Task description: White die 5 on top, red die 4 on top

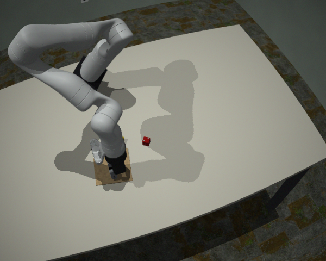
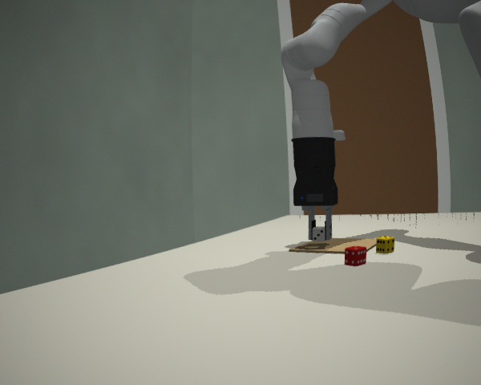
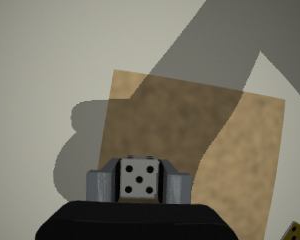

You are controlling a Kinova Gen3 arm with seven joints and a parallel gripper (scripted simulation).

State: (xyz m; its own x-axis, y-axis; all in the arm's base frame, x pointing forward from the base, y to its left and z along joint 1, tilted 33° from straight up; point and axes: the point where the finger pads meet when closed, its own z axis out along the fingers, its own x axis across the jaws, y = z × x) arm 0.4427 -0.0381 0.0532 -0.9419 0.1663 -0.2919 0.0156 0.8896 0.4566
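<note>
Right now my hand is 10 mm above the white die. Round my hand: red die 160 mm to the left, 100 mm behind, 20 mm below; brown mat 40 mm behind, 30 mm below; yellow die 140 mm behind, 60 mm to the left, 20 mm below.
</note>
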